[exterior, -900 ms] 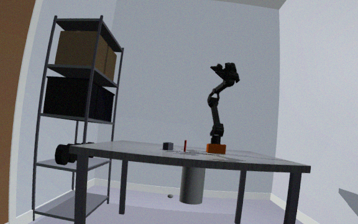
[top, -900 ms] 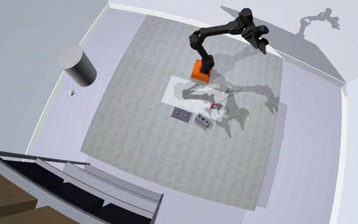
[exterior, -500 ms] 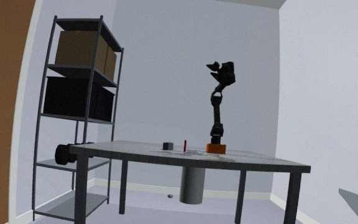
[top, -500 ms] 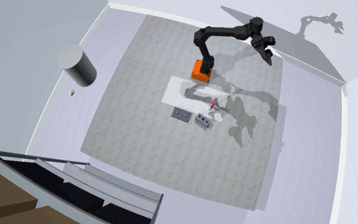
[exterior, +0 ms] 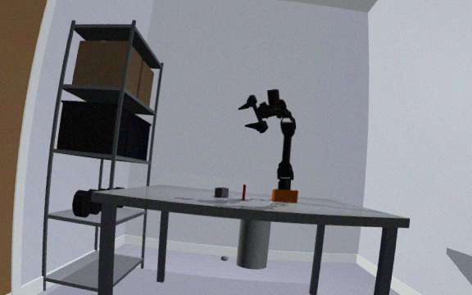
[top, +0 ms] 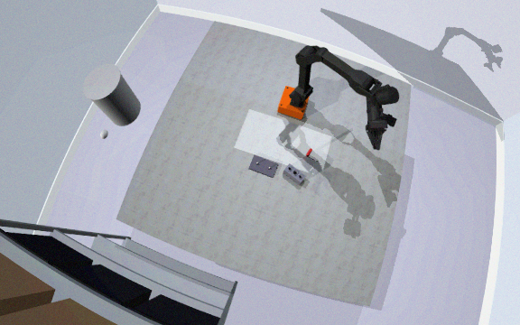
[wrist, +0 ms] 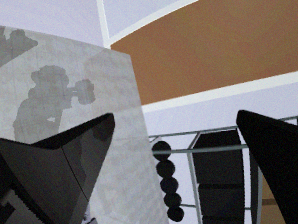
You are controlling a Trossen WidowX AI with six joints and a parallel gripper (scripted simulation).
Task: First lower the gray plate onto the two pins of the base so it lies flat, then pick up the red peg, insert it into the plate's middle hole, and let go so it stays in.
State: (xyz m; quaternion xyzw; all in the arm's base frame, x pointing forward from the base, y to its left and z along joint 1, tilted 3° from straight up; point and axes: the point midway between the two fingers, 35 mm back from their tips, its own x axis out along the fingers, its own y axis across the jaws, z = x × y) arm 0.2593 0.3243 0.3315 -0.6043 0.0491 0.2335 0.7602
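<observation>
My gripper tip is now 60 mm short of the gray plate, 240 mm to the left of it and 360 mm above it. The rest, counted from my gripper tip: red peg 60 mm behind, 200 mm to the right, 360 mm below; dark base 60 mm ahead, 390 mm to the right, 390 mm below.
</observation>
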